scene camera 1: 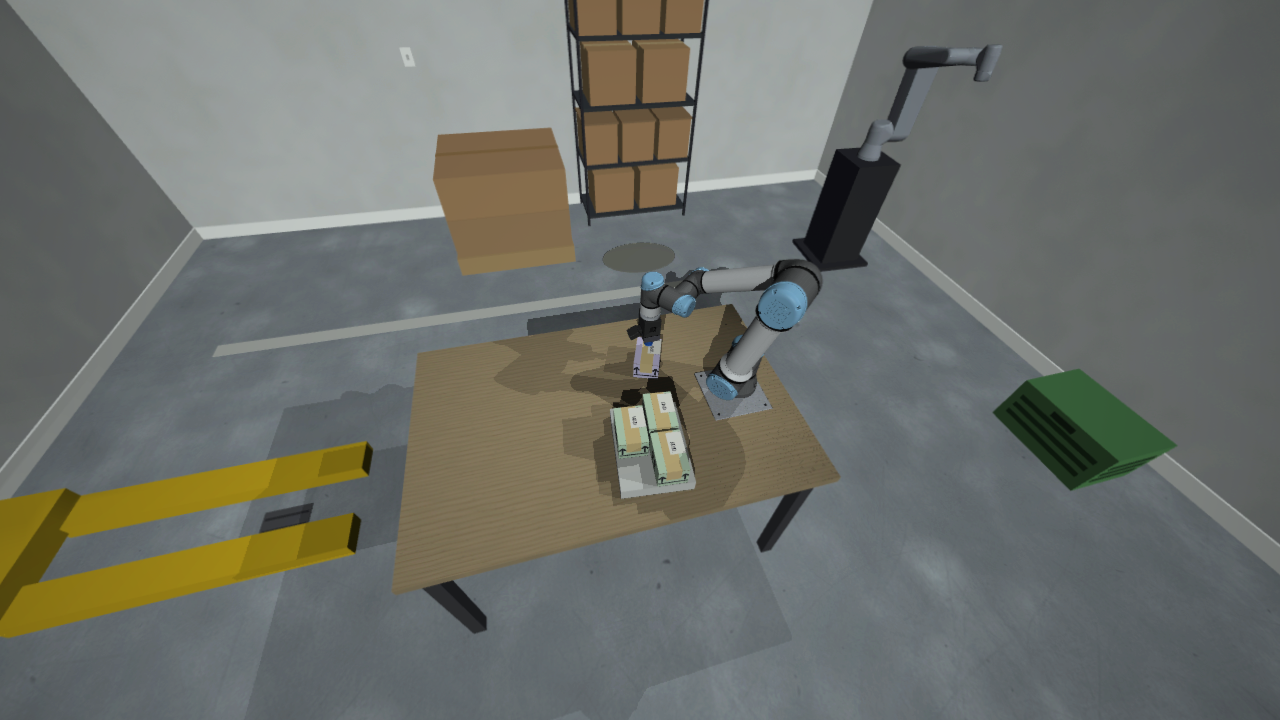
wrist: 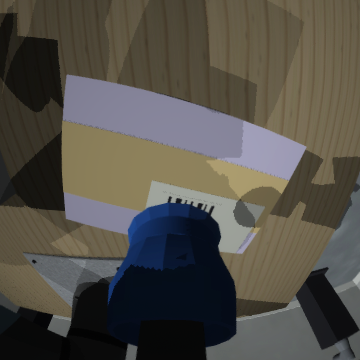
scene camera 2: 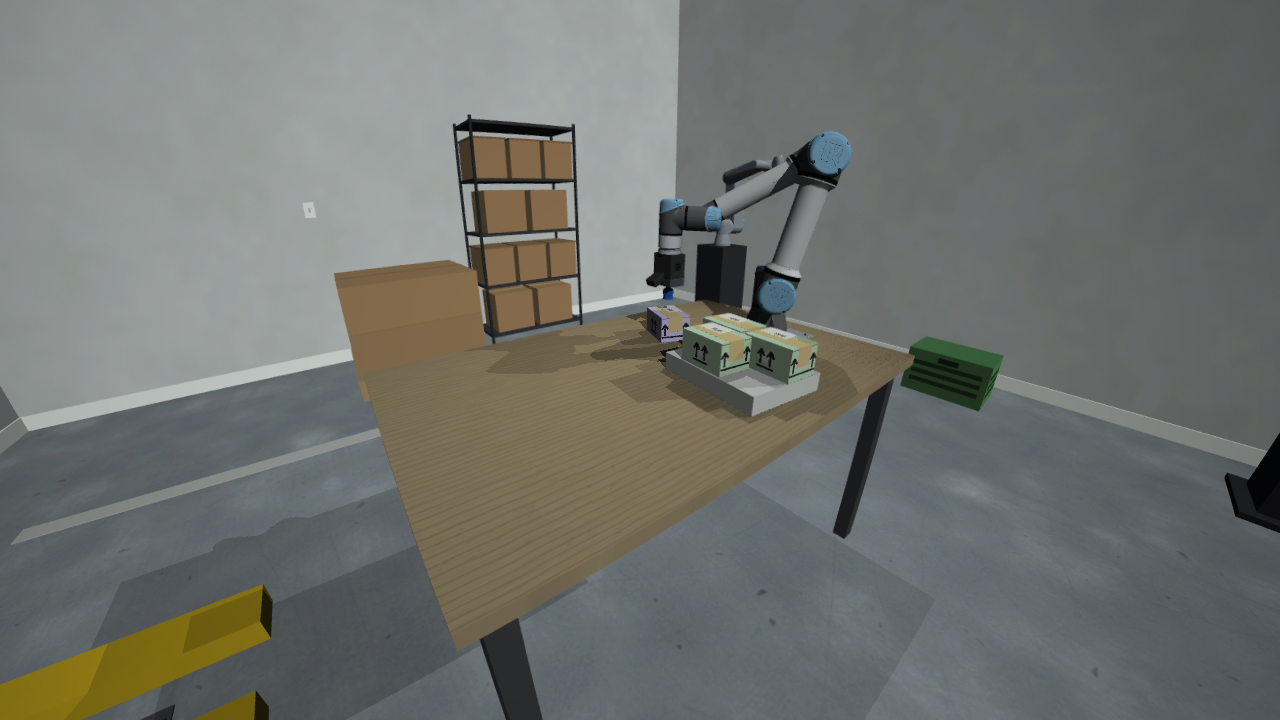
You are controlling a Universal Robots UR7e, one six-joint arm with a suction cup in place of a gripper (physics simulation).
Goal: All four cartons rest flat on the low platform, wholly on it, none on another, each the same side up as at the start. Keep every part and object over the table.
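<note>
A lilac carton [scene camera 1: 640,363] [scene camera 2: 663,325] [wrist: 145,110] with a tan tape band and a white barcode label lies flat on the table behind the low platform. My blue suction cup [scene camera 1: 648,342] [scene camera 2: 667,294] [wrist: 174,215] is on and hangs close above this carton's label end. A small gap shows in scene camera 2, and nothing hangs from the cup. Three green cartons rest on the grey platform [scene camera 1: 637,481] [scene camera 2: 716,385]: one at the left [scene camera 1: 630,433] [scene camera 2: 713,349], one at the back right [scene camera 1: 659,412] [scene camera 2: 733,320], one at the front right [scene camera 1: 669,458] [scene camera 2: 781,356]. The platform's front-left part is bare.
The arm's base plate [scene camera 1: 744,407] [wrist: 52,270] stands on the table [scene camera 1: 501,465] [scene camera 2: 537,465] to the right of the lilac carton. Yellow forks [scene camera 1: 295,470], a large brown box [scene camera 1: 505,201], a shelf rack [scene camera 2: 519,182] and a green crate [scene camera 1: 1083,429] [scene camera 2: 953,371] stand off the table.
</note>
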